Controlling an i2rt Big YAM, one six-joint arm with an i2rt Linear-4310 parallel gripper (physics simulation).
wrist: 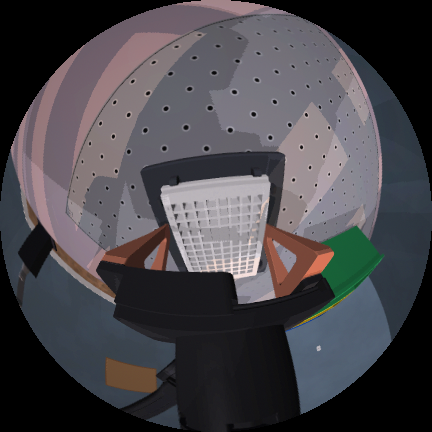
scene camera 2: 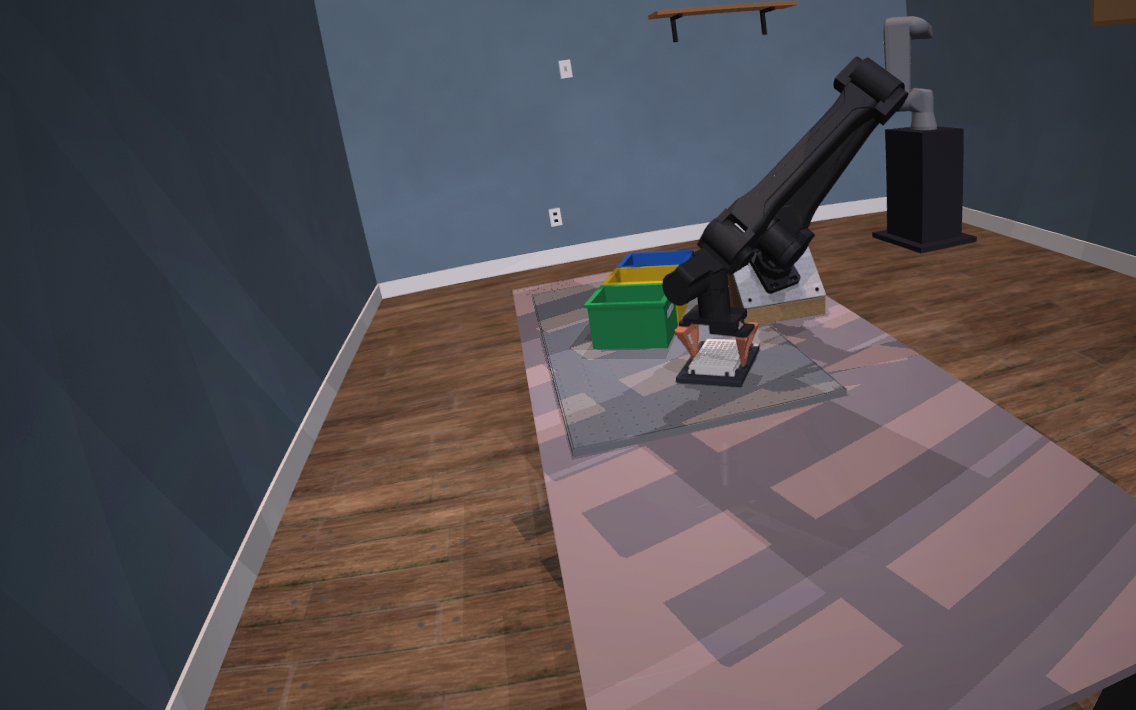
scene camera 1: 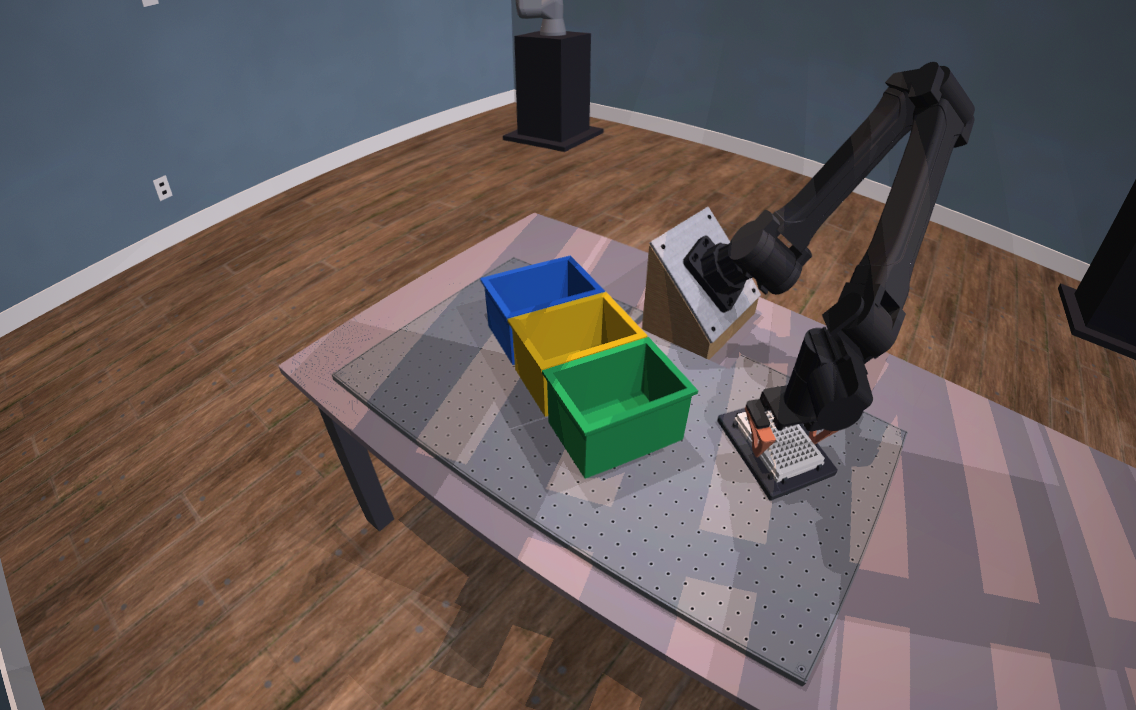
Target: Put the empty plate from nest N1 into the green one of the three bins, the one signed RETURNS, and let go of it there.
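Places are measured from the arm's base along level axes (x down, y left, z ahead), in millimetres.
Pixels of known places: gripper, fingertip midpoint: (wrist: 216,228) (scene camera 2: 719,362) (scene camera 1: 783,447); arm's base at its link origin: (scene camera 2: 771,266) (scene camera 1: 711,275).
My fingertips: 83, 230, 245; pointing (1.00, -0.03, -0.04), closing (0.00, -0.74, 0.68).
For each thing: its top centre in the pictures, then the offset to it from my fingertips, as dx, dy, dz. Level surfaces: height alone.
- empty plate at its top centre: (wrist: 221,247) (scene camera 1: 780,436) (scene camera 2: 719,353) -14, -11, -6
- dark nest at its top centre: (wrist: 221,244) (scene camera 1: 779,438) (scene camera 2: 719,355) -10, -12, -5
- perforated board at its surface level: dx +12
The empty plate (scene camera 1: 796,452) (scene camera 2: 714,360) (wrist: 218,225) is white with a grid of wells. It lies in the dark nest (scene camera 1: 778,491) (scene camera 2: 711,380) (wrist: 215,162); no N1 sign is readable. My gripper (scene camera 1: 790,444) (scene camera 2: 717,358) (wrist: 216,228) is open, pointing down, with one orange finger on each side of the plate. In the wrist view a narrow gap or contact between fingertips and plate cannot be told apart. The green bin (scene camera 1: 634,443) (scene camera 2: 629,326) (wrist: 350,260) stands beside the nest, at the near end of the bin row. Its RETURNS sign is not readable.
The yellow bin (scene camera 1: 529,368) (scene camera 2: 645,275) adjoins the green bin, and the blue bin (scene camera 1: 500,320) (scene camera 2: 657,257) stands beyond it. The arm's wedge-shaped mount (scene camera 1: 670,305) (scene camera 2: 787,309) stands behind the bins and nest. All stand on a perforated board (scene camera 1: 653,535) (scene camera 2: 619,418) (wrist: 200,120).
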